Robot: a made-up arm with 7 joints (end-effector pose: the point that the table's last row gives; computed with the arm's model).
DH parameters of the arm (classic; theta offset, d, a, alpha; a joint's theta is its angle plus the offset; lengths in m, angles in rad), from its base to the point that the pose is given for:
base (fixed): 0.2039 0 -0.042 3.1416
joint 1: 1.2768 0 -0.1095 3.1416
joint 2: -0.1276 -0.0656 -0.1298 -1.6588
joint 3: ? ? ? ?
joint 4: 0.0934 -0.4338 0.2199 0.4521
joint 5: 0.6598 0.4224 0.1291 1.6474
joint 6: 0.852 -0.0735 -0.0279 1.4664
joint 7: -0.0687 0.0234 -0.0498 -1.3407
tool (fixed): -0.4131 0.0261 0 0
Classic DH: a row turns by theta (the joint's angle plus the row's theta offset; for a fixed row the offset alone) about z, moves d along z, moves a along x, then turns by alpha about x.
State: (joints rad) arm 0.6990 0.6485 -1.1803 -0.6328 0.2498 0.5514 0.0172
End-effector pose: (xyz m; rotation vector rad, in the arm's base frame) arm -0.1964 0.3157 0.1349 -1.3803 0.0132 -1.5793
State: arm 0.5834 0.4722 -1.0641 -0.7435 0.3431 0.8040 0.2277
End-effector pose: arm -0.1903 0.2879 0.1424 -1.2735 0.2495 -1.2368
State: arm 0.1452 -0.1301 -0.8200 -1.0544 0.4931 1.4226 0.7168
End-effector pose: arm -0.1983 0.1896 0.1200 -0.6193 0.5837 -0.6214
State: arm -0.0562 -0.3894 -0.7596 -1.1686 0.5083 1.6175 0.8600
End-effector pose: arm -0.2078 0.1518 0.0965 -0.3482 0.6490 -0.5141
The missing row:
joint 3: -0.9228 -0.2856 0.0127 -1.836
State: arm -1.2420 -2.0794 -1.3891 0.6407 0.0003 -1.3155 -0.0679
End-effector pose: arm -0.2821 0.4218 0.1490 -0.0329 1.4971 1.5641
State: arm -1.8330 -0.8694 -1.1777 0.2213 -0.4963 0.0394 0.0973
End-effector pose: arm -0.5457 -0.2370 0.2020 -0.7384 -1.3417 -1.1346
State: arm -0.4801 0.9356 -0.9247 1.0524 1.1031 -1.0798 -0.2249
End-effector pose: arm -0.2986 -0.3514 0.1517 1.3443 1.2035 -1.1805
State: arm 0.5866 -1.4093 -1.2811 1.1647 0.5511 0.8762 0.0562
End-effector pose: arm 0.2507 0.5721 -0.0134 -1.3170 -1.2829 -2.3407
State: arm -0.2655 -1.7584 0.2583 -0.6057 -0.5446 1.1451 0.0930
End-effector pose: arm -0.2152 0.0022 0.1250 0.3362 1.6596 -0.9380
